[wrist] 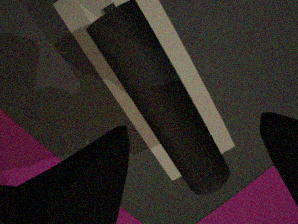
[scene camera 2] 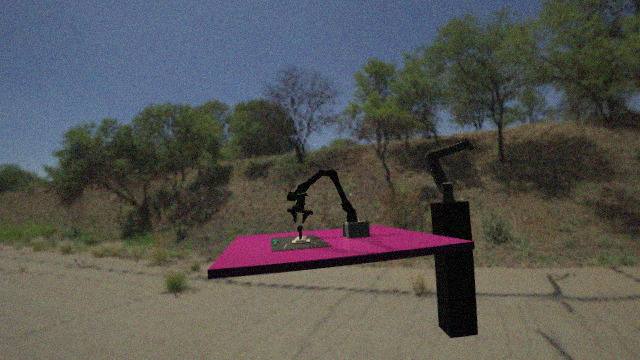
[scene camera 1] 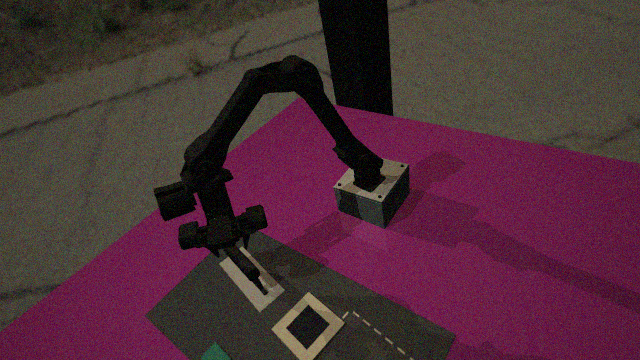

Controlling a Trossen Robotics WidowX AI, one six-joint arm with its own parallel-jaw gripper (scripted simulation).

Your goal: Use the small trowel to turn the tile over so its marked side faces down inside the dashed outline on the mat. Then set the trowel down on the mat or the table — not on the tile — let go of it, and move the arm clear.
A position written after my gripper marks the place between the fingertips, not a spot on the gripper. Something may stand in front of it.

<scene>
My gripper [scene camera 1: 232, 252] is open and holds nothing. Further things: a dark trowel [scene camera 1: 255, 282].
The dark trowel also shows in the wrist view [wrist: 141, 58]. My gripper shows as well in the wrist view [wrist: 193, 129].
</scene>
